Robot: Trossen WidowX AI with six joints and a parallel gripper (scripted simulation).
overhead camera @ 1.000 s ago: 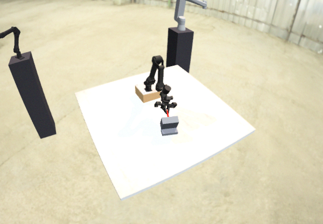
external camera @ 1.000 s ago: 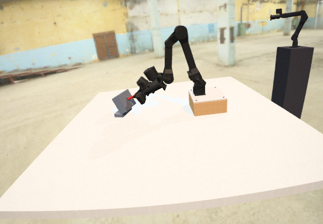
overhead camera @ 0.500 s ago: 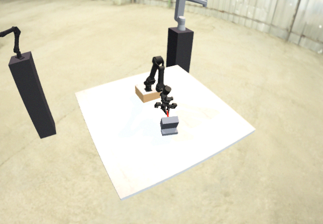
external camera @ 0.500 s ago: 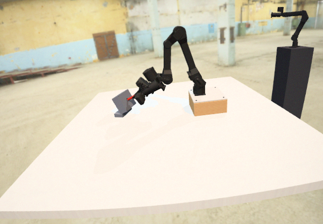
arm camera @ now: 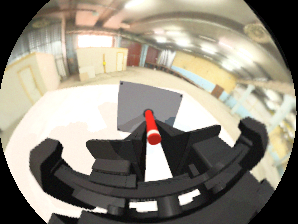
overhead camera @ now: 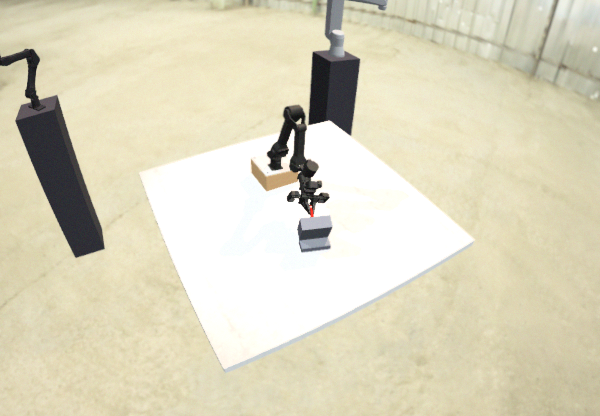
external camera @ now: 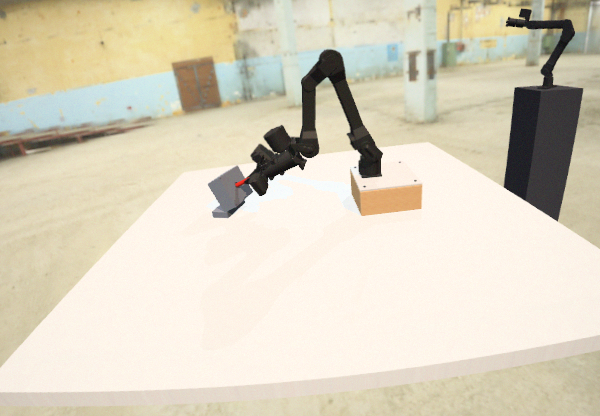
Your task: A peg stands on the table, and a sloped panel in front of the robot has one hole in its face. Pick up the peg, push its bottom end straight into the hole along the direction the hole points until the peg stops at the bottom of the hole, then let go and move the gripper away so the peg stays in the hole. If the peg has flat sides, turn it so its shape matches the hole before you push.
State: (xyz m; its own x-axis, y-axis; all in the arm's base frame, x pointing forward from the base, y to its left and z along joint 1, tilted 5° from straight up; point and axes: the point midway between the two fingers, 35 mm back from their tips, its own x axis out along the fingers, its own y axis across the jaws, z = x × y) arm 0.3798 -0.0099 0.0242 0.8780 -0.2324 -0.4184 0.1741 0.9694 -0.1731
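Now: the grey sloped panel 6 cm ahead of my gripper tip, 2 cm to the right of it and 2 cm below it. The rest, counted from my gripper tip: thin red peg (1 cm behind, 1 cm above).
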